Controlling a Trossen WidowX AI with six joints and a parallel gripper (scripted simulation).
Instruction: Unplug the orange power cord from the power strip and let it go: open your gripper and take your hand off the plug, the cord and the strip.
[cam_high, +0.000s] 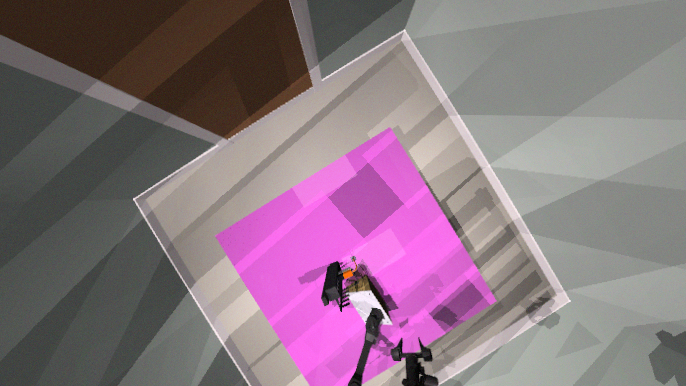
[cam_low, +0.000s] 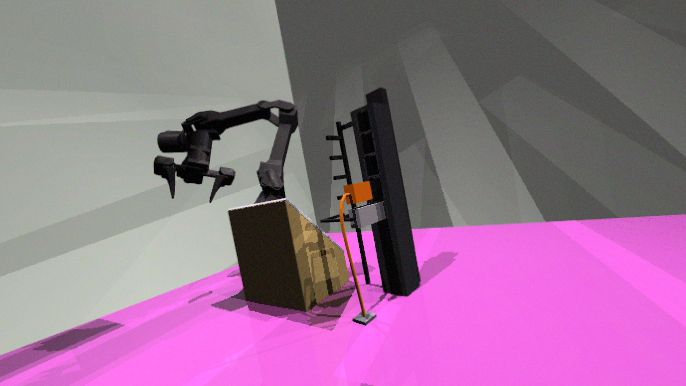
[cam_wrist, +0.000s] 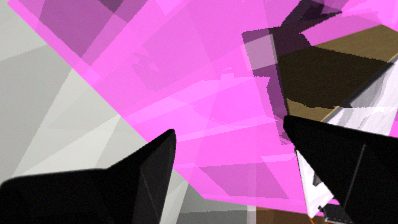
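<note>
My gripper tip is 41 cm short of the orange plug, 18 cm to the right of it and 4 cm above it. From my gripper tip the other things lie so: grey anchor (42 cm ahead, 27 cm below, 11 cm to the left).
</note>
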